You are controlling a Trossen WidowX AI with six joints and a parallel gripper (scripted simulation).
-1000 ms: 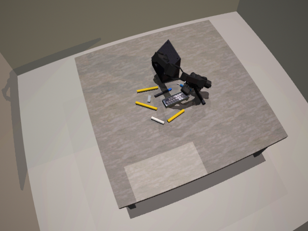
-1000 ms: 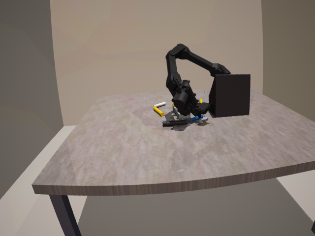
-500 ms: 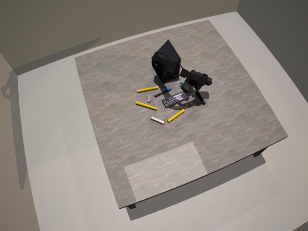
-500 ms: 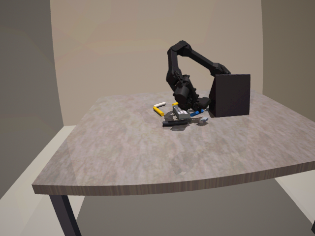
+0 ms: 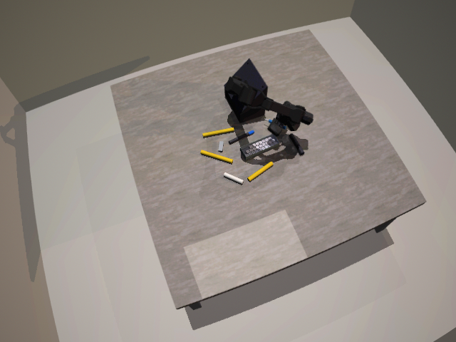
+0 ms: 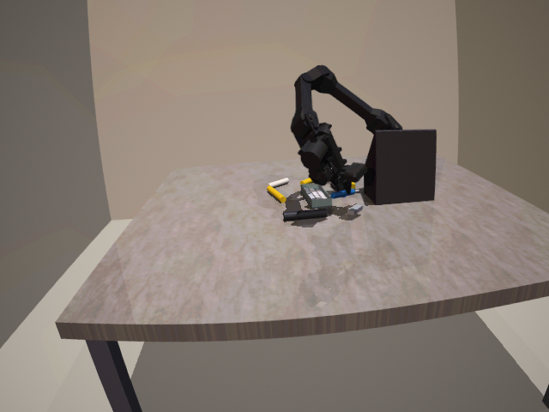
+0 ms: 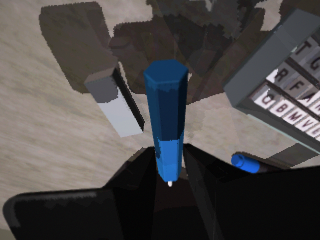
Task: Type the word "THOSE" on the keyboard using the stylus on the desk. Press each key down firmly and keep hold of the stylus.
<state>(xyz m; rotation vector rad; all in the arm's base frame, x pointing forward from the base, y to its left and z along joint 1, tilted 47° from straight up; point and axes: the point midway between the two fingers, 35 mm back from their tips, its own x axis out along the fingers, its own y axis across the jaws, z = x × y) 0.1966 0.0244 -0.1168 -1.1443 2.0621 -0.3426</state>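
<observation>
Now: the blue stylus 1 cm behind my gripper tip and 1 cm to the right of it. Round my gripper tip: black cylinder 13 cm ahead, 7 cm to the left, 3 cm below; then grey-white cylinder 20 cm ahead, 29 cm to the right, 4 cm below; then grey block 2 cm behind, 4 cm to the left, 4 cm below.
</observation>
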